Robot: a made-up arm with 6 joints. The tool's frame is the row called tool.
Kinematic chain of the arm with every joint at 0, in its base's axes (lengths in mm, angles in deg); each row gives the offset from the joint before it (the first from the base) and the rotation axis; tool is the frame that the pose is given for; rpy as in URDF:
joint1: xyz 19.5 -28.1 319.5 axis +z
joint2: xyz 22.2 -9.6 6.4 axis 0.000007 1 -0.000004
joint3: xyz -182.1 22.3 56.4 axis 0.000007 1 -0.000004
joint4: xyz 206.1 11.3 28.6 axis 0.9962 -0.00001 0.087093
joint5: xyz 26.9 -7.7 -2.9 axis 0.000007 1 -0.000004
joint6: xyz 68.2 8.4 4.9 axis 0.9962 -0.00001 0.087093
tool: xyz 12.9 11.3 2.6 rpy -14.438 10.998 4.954
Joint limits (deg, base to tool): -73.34..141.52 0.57..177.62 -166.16..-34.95 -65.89..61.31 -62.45..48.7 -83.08..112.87
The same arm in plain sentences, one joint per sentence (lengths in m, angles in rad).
The arm has six revolute joints in a row. What follows holds with every joint at zero, and every direction is one of the base frame's. Joint 1 is mounted 0.0195 m along +x and 0.0281 m along -y and 0.3195 m along +z from the base frame's origin and turns about +z, from -1.28 to 2.47 rad. Joint 2 is mounted 0.0222 m along +x and 0.0096 m along -y and 0.0064 m along +z from joint 1 and turns about +y, from 0.0099 to 3.1001 rad. Joint 3 is mounted 0.1821 m along -x and 0.0223 m along +y and 0.0564 m along +z from joint 2 and turns about +y, from -2.9 to -0.61 rad. Joint 4 is mounted 0.2061 m along +x and 0.0113 m along +y and 0.0286 m along +z from joint 3 and turns about the direction (0.9962, 0, 0.0871), from -1.15 to 1.0701 rad. Joint 5 is mounted 0.0269 m along +x and 0.0077 m along -y and 0.0029 m along -z from joint 4 and turns about +y, from -1.09 to 0.85 rad. Joint 6 is mounted 0.0682 m along +x and 0.0084 m along +y and 0.0049 m along +z from joint 5 and turns about the direction (0.9962, 0, 0.0871), from -1.45 to 1.97 rad. The tool frame, which is the frame that the pose is given for, is mounted 0.0129 m along +x and 0.0113 m along +y and 0.0026 m along +z from joint 6; its axes are the base frame's turned by roll -0.252, pitch 0.192 and yaw 0.0865 rad (as in URDF: about the fixed x, then y, then z).
